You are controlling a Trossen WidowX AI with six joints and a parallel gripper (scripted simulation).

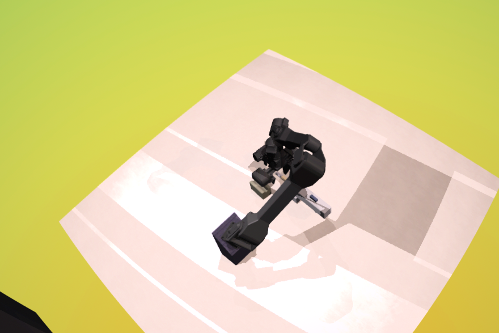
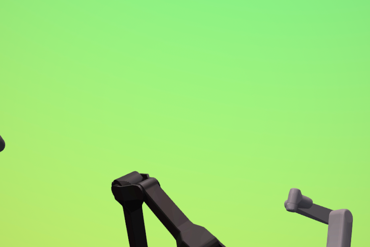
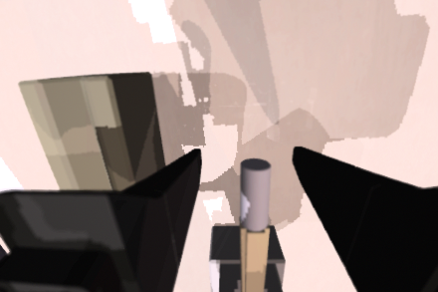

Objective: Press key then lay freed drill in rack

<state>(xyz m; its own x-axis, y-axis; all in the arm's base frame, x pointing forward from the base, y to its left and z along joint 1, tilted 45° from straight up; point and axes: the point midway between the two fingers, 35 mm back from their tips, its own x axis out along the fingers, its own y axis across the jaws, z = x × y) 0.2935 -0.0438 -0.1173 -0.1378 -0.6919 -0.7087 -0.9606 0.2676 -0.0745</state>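
My gripper tip is 5 cm to the left of the drill, 3 cm below it and 1 cm past it. Round my gripper tip: grey block: 15 cm to the right, 4 cm behind, 3 cm above; dark blue key: 18 cm to the right, 5 cm behind, 4 cm above.
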